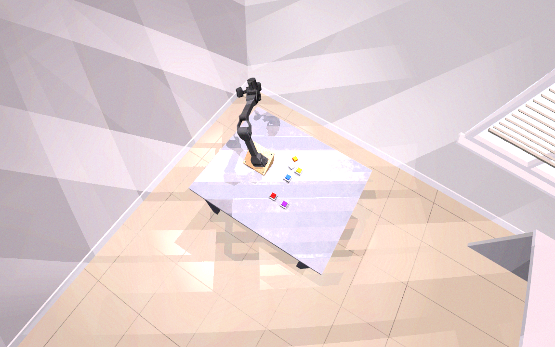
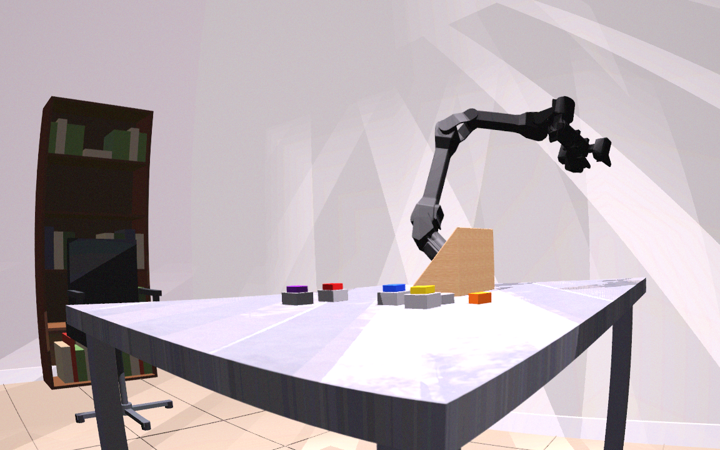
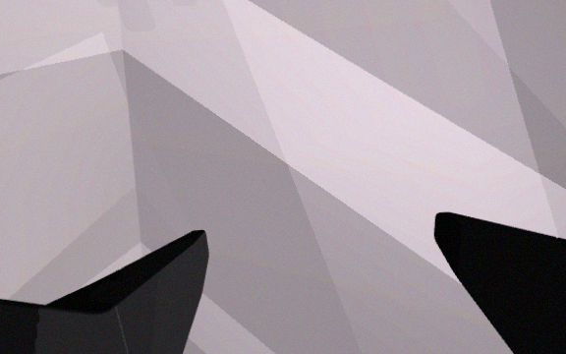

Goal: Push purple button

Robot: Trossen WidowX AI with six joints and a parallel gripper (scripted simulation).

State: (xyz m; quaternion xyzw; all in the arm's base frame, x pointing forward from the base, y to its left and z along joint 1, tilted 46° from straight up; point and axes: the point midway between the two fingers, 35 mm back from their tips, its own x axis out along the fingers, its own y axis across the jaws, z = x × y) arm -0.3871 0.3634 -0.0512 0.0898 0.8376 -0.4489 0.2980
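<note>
Now: the purple button 710 mm ahead of my gripper tip, 470 mm to the right of it and 290 mm below it. From my gripper tip the other things lie so: blue button 620 mm ahead, 280 mm to the right, 290 mm below; then yellow button 650 mm ahead, 180 mm to the right, 290 mm below; then orange block 570 mm ahead, 110 mm to the right, 310 mm below.
</note>
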